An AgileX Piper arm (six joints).
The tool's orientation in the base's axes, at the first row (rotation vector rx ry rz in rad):
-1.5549, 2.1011, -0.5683
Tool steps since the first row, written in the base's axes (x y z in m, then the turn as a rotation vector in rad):
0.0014, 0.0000, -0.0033, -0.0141, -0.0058, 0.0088
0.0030, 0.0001, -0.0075, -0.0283, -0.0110, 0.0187
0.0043, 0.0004, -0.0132, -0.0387, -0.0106, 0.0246
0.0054, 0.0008, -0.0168, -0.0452, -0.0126, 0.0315
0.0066, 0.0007, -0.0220, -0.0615, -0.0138, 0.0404
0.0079, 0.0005, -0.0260, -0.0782, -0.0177, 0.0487
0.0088, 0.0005, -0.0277, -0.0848, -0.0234, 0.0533
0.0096, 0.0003, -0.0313, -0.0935, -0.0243, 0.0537
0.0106, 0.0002, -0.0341, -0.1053, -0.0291, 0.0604
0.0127, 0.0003, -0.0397, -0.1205, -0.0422, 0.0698
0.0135, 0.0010, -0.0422, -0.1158, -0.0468, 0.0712
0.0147, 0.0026, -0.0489, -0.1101, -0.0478, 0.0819
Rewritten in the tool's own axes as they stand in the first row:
0.0000, 0.0008, 0.0035, 0.0081, 0.0042, -0.0151
0.0000, 0.0021, 0.0078, 0.0155, 0.0079, -0.0311
0.0001, 0.0044, 0.0132, 0.0170, 0.0126, -0.0420
-0.0001, 0.0058, 0.0167, 0.0198, 0.0131, -0.0513
0.0003, 0.0078, 0.0216, 0.0240, 0.0202, -0.0680
0.0006, 0.0091, 0.0256, 0.0310, 0.0271, -0.0843
0.0006, 0.0094, 0.0275, 0.0376, 0.0280, -0.0916
0.0010, 0.0108, 0.0309, 0.0406, 0.0342, -0.0969
0.0012, 0.0116, 0.0338, 0.0474, 0.0381, -0.1090
0.0012, 0.0132, 0.0395, 0.0627, 0.0407, -0.1248
0.0007, 0.0143, 0.0420, 0.0658, 0.0350, -0.1230
-0.0004, 0.0177, 0.0480, 0.0640, 0.0242, -0.1282

